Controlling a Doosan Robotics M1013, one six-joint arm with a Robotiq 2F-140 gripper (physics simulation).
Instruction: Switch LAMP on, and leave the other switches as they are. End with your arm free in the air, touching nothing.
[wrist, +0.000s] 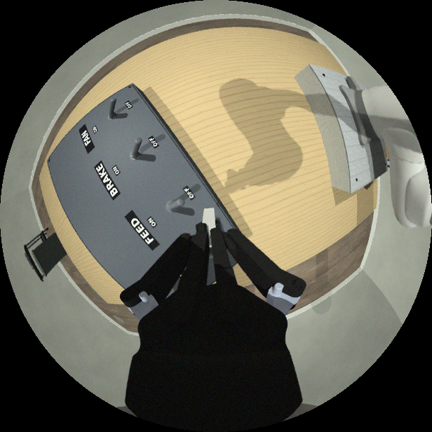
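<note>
The dark grey switch panel (90, 185) lies on the wooden table at the left and runs under my gripper. The FAN lever (113, 110), the BRAKE lever (136, 149) and the FEED lever (175, 204) stand on it, each with an OFF and an ON label; all three lean toward OFF. My gripper (209, 215) is shut and empty, its pale fingertips over the panel near its right edge, beside the FEED lever. The LAMP switch and its label do not show; my gripper hides that end of the panel. I cannot tell whether the fingertips touch anything.
The wooden table (200, 55) extends right of the panel, with the arm's shadow across it. A silver metal block (342, 130) stands at the right, with the pale arm (405, 165) beside it. A dark bracket-like object (45, 255) stands at the table's left edge.
</note>
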